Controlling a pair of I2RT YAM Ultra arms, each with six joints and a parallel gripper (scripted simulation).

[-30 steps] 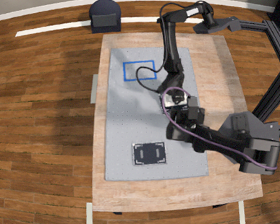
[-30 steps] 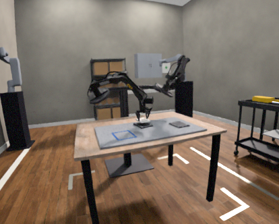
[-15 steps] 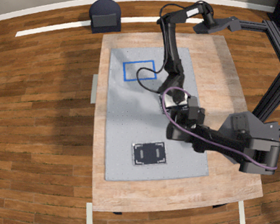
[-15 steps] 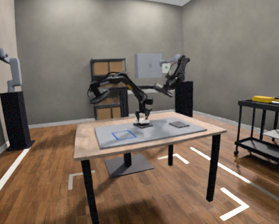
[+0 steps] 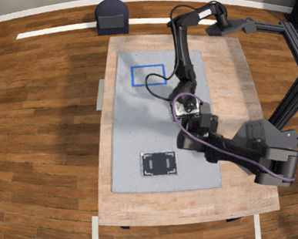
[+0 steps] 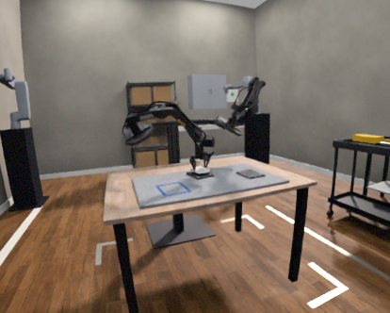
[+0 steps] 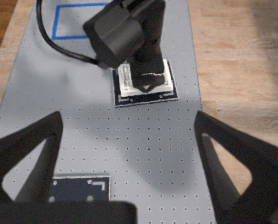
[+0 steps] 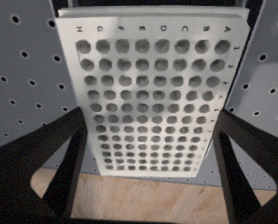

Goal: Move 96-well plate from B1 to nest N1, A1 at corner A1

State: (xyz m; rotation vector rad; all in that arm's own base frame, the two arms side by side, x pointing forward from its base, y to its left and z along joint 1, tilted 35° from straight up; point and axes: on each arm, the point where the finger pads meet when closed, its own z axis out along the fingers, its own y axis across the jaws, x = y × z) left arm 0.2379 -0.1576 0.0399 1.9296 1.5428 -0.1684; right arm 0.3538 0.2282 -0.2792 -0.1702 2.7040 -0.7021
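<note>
Now: the 96-well plate 280 mm below my left hand, 220 mm to the right of it and 20 mm behind it.
</note>
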